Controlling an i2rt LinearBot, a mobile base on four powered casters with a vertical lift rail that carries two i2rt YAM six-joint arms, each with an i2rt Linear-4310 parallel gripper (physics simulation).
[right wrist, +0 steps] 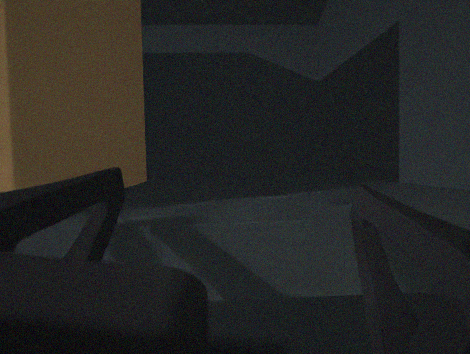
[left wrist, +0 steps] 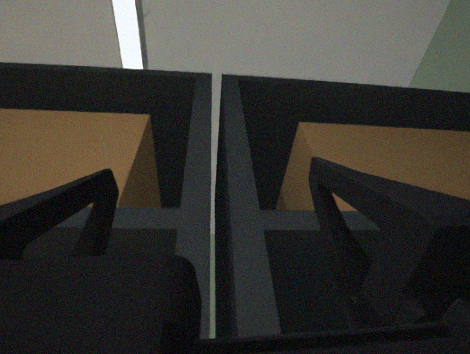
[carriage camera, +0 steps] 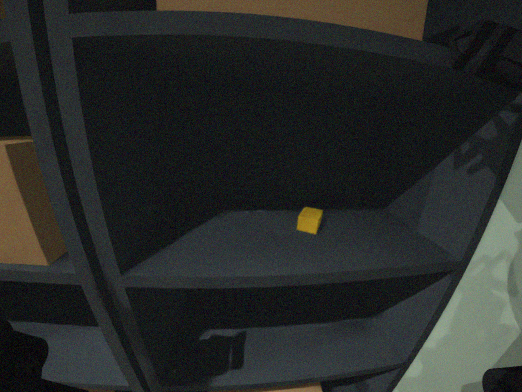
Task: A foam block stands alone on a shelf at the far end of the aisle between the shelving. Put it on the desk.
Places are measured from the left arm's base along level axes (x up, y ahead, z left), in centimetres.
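Pixels of known places: left gripper, fingertip midpoint: (left wrist: 212, 174); right gripper, fingertip midpoint: (right wrist: 235, 189) (carriage camera: 473, 45).
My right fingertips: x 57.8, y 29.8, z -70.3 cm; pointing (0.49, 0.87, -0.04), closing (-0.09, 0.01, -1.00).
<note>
Behind a point stands the place of what it marks.
The foam block (carriage camera: 309, 220) {x 14.7, y 44.6, z -47.1 cm} is small and yellow. It sits alone toward the back of a dark grey shelf (carriage camera: 200, 257) {x 10.7, y 29.4, z -19.3 cm} in the carriage view, right of the middle. My left gripper (left wrist: 212, 174) {x 43.0, y 2.7, z -0.3 cm} is open and empty, its fingers wide apart before the upper shelving, with no block between them. My right gripper (right wrist: 235, 189) {x 57.8, y 29.8, z -70.3 cm} is open and empty, inside or close before a shelf bay with a cardboard box at its left; the foam block does not show in the right wrist view. The desk does not show in these views.
Cardboard boxes (carriage camera: 290, 15) (left wrist: 65, 155) (right wrist: 75, 95) {x 63.4, y 37.3, z -59.5 cm} stand in neighbouring bays, one (carriage camera: 25, 200) {x 26.5, y 20.7, z 14.1 cm} left of the upright post (carriage camera: 82, 150) {x 36.5, y 20.6, z -3.3 cm}. A shelf side panel (carriage camera: 450, 200) {x 24.6, y 40.9, z -86.4 cm} bounds the block's bay at the right. Dark arm parts (carriage camera: 487, 47) show at the upper right.
</note>
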